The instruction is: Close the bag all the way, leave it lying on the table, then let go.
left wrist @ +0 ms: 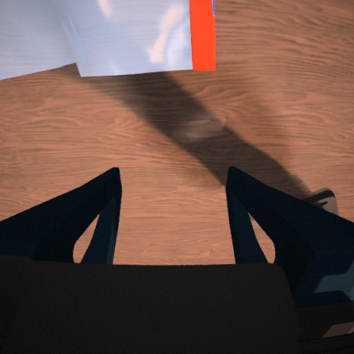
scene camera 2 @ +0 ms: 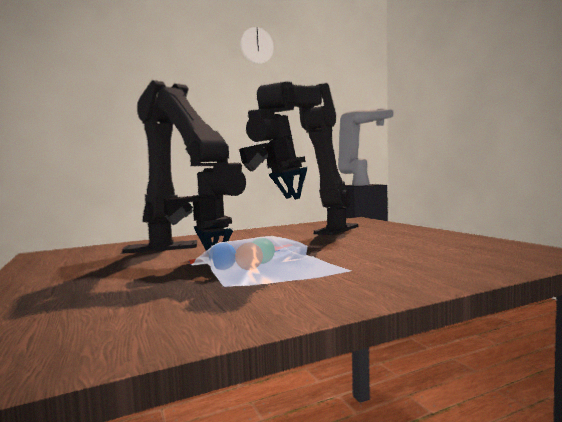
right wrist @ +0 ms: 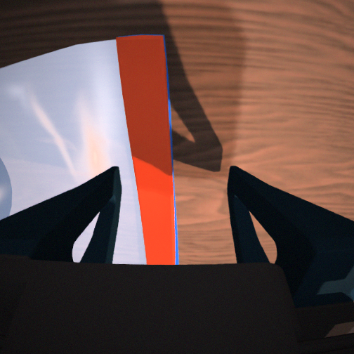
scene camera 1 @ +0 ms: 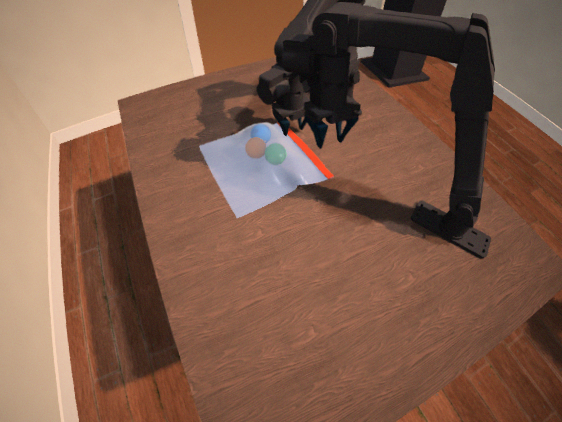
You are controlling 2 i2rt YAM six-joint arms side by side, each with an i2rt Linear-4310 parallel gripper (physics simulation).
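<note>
A translucent bag (scene camera 1: 240, 185) (scene camera 2: 300, 272) (left wrist: 125, 45) (right wrist: 60, 80) lies on the table. Its red strip (scene camera 1: 311, 154) (left wrist: 202, 40) (right wrist: 145, 100) runs along one edge, with a thin blue line beside it in the wrist views. A blue ball (scene camera 1: 260, 133) (scene camera 2: 223, 256), an orange-brown ball (scene camera 1: 255, 147) (scene camera 2: 249, 256) and a green ball (scene camera 1: 275, 153) (scene camera 2: 265, 250) are inside. My right gripper (scene camera 1: 294, 131) (scene camera 2: 215, 244) (right wrist: 174, 177) is open, low over the strip's far end, fingers to either side of it. My left gripper (scene camera 1: 330, 143) (scene camera 2: 293, 198) (left wrist: 173, 178) is open, high above the table beyond the bag.
The wooden table (scene camera 1: 280, 300) (scene camera 2: 425, 260) carries both arms. The left arm's base plate (scene camera 1: 475, 242) (scene camera 2: 336, 228) is at the right, and the right arm's base plate (scene camera 2: 160, 246) at the left in scene camera 2. A grey robot arm (scene camera 2: 350, 142) stands behind.
</note>
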